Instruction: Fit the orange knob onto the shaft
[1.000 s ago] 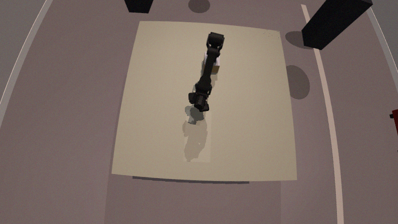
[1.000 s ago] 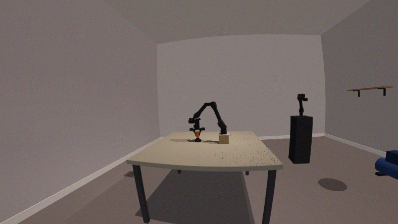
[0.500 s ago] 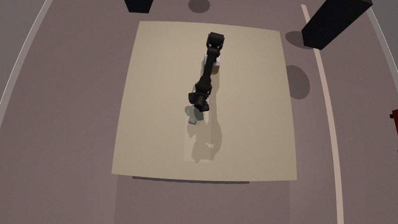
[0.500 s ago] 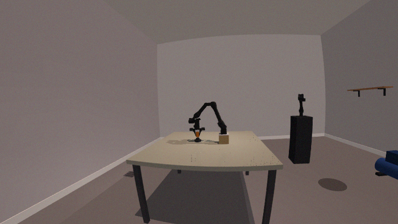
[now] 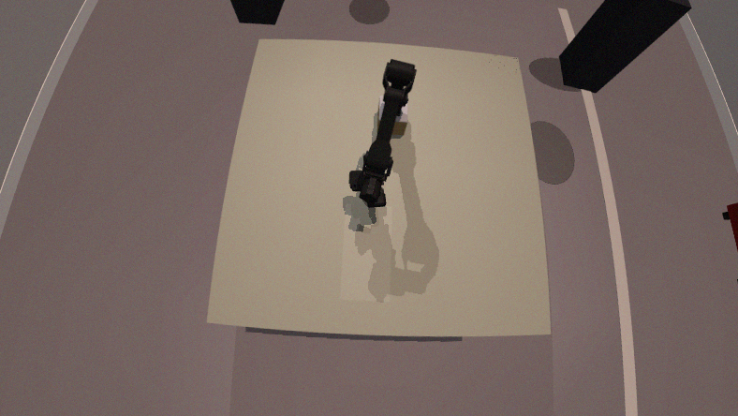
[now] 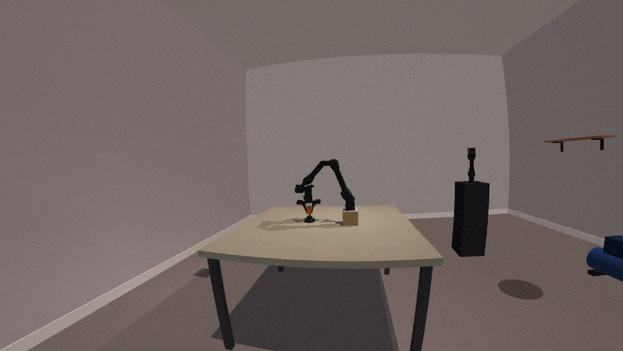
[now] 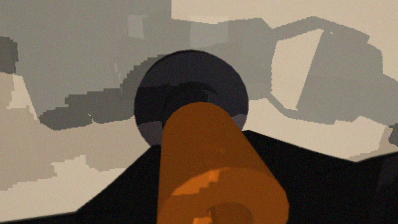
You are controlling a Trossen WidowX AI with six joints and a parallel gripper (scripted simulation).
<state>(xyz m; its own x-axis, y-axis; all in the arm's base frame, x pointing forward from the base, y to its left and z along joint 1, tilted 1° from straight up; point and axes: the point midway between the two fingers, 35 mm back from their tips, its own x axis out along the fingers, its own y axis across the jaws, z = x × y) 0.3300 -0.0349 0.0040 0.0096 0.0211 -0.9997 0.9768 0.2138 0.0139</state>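
Now: gripper tip 20 mm below the orange knob. The rest, counted from my gripper tip: round pedestal: 40 mm below.
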